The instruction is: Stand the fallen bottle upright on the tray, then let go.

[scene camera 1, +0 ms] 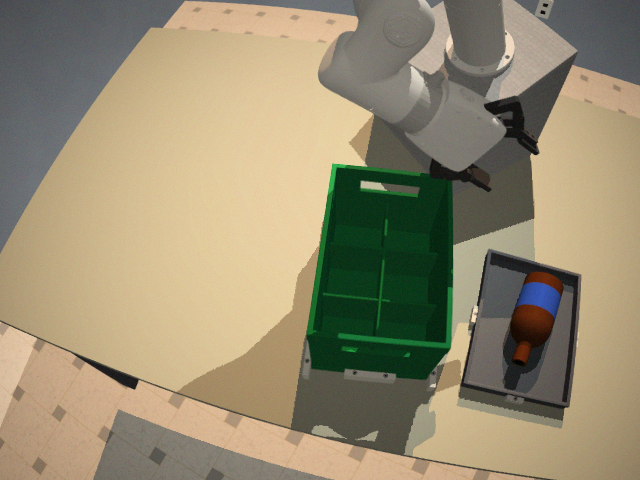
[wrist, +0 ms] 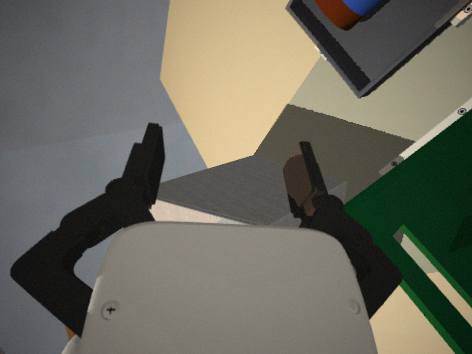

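My gripper is here in the scene (wrist: 229, 148), and along with it I see a brown bottle (scene camera 1: 531, 325).
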